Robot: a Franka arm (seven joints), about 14 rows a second.
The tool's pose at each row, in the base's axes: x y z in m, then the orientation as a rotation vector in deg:
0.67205 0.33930 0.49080 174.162 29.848 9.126
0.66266 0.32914 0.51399 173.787 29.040 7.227
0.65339 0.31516 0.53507 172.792 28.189 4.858
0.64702 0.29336 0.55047 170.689 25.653 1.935
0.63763 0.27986 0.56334 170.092 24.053 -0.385
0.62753 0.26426 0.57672 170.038 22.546 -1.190
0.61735 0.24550 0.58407 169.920 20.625 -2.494
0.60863 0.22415 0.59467 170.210 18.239 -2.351
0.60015 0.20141 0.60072 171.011 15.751 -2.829
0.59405 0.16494 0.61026 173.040 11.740 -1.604
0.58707 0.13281 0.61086 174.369 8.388 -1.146
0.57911 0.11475 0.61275 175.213 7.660 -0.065
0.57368 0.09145 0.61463 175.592 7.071 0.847
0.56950 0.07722 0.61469 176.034 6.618 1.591
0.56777 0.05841 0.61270 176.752 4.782 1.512
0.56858 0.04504 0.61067 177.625 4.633 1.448
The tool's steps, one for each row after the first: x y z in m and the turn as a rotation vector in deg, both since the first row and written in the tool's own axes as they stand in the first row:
-0.01006 0.00810 -0.02371 -0.398 -1.313 0.412
-0.02148 0.01969 -0.04518 -1.344 -3.026 0.751
-0.03333 0.03920 -0.06042 -3.579 -5.362 2.002
-0.04546 0.04972 -0.07376 -4.187 -7.050 2.910
-0.05892 0.06203 -0.08762 -4.395 -7.655 3.871
-0.07406 0.07686 -0.09538 -4.650 -8.615 5.089
-0.08840 0.09483 -0.10612 -4.730 -8.573 6.695
-0.10341 0.11388 -0.11227 -4.212 -8.847 8.420
-0.12045 0.14689 -0.12113 -2.825 -7.843 11.290
-0.13769 0.17489 -0.12137 -1.876 -7.425 13.610
-0.15102 0.18941 -0.12349 -1.226 -6.605 14.174
-0.16374 0.20969 -0.12514 -0.995 -5.971 14.602
-0.17241 0.22172 -0.12516 -0.668 -5.432 14.943
-0.18051 0.23873 -0.12271 -0.071 -5.413 16.183
-0.18442 0.25144 -0.12013 0.789 -5.316 16.341

